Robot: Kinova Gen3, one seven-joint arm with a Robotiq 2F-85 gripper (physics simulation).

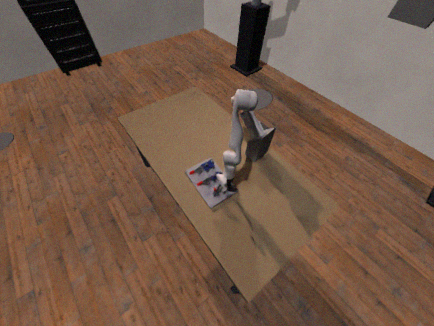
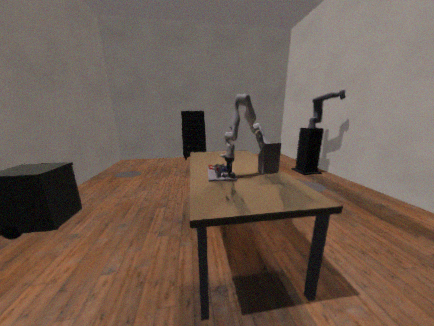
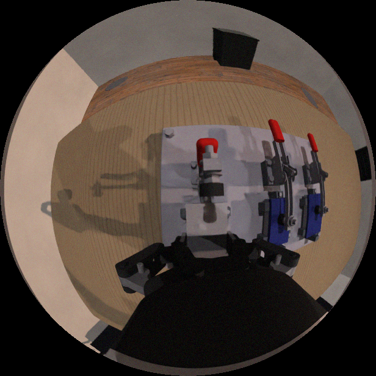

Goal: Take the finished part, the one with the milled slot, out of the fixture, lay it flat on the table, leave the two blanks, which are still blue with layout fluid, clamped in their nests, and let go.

Scene:
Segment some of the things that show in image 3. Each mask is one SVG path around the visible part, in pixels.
The gripper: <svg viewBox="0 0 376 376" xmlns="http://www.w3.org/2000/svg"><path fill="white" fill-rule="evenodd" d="M327 310L292 279L300 257L299 253L261 238L245 242L245 239L239 238L228 230L226 233L226 251L228 256L195 258L189 247L187 247L186 232L182 232L181 236L176 236L175 241L171 242L169 246L156 242L115 264L123 290L127 293L137 291L145 295L145 297L140 300L131 317L129 317L128 322L126 322L125 327L123 327L110 346L110 349L142 361L164 366L187 368L225 366L250 360L277 349L303 333L303 331L320 319ZM172 262L173 267L171 269L156 275L156 273L166 265L165 263Z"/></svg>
A finished part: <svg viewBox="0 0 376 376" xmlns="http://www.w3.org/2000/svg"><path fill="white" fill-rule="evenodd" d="M227 202L186 203L187 247L189 247L195 258L225 256Z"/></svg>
A blue blank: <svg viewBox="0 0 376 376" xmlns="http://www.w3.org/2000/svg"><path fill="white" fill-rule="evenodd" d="M285 197L264 199L264 202L269 202L269 211L264 211L263 234L267 236L268 242L276 245L287 242L289 230L284 230L284 225L280 225L277 222L278 215L281 213L285 214Z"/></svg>

